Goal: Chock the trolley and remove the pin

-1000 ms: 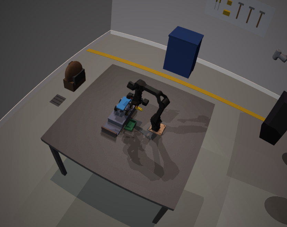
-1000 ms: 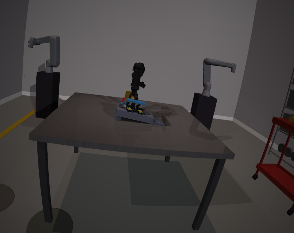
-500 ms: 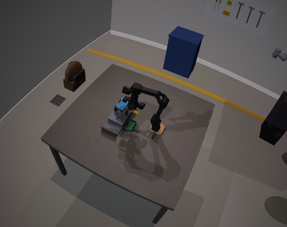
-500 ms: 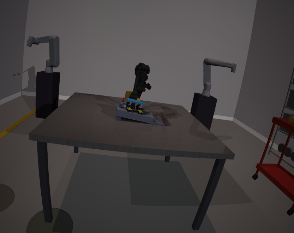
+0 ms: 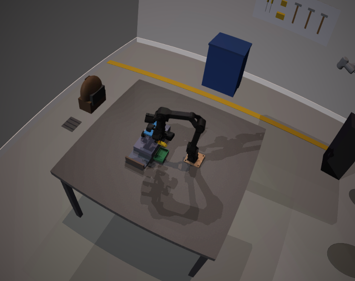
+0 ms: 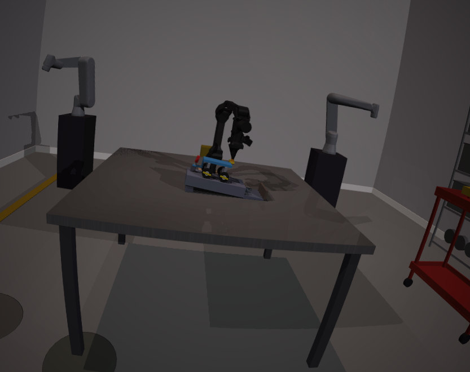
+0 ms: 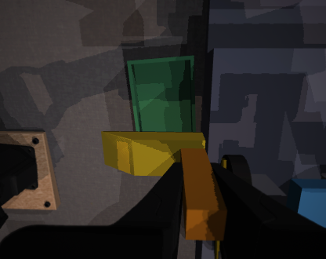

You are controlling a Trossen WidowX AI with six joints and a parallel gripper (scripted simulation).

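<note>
Right now my gripper tip is 10 cm short of the red-headed stop pin, 18 cm to the left of it and 3 cm above it. From my gripper tip the other things lie so: green tray (2 cm behind, 1 cm to the right, 16 cm below); blue trolley (11 cm ahead, 8 cm to the right, 5 cm below); yellow chock (2 cm behind, 1 cm below).
</note>
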